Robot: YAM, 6 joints.
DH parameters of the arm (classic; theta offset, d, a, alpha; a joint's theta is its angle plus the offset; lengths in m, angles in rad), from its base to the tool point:
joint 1: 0 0.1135 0.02 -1.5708
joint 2: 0 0 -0.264 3.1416
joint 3: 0.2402 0 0.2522 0
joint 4: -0.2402 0 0.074 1.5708
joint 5: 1.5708 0 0 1.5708
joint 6: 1.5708 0.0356 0 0
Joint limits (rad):
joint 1: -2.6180..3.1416
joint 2: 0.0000..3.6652
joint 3: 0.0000..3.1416
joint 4: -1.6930..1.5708
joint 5: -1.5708..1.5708
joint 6: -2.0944..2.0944
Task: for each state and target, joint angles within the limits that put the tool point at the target. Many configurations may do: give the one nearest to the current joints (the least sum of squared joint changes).
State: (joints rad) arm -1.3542 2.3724 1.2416 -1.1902 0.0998 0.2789
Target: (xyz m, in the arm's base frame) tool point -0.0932 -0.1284 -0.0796
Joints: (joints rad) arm -2.1423 2.8250 0.9882 -1.0895 0.2535 0.2789
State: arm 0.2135 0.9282 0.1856 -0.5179 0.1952 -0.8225
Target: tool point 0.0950 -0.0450 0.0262
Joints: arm -0.3479 1.6886 0.1566 -0.1858 0.2822 -0.8225
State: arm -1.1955 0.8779 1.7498 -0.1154 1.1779 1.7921
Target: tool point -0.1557 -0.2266 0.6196
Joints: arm -2.0624 1.6045 2.1873 0.0840 1.0173 1.7921
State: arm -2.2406 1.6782 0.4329 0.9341 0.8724 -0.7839
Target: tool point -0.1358 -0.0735 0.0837
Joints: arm -2.4424 1.4772 0.0000 0.8390 1.0650 -0.7839
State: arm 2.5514 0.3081 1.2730 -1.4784 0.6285 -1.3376
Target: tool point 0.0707 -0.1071 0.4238
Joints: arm 2.0173 0.2458 1.5600 -1.3723 0.5146 -1.3376
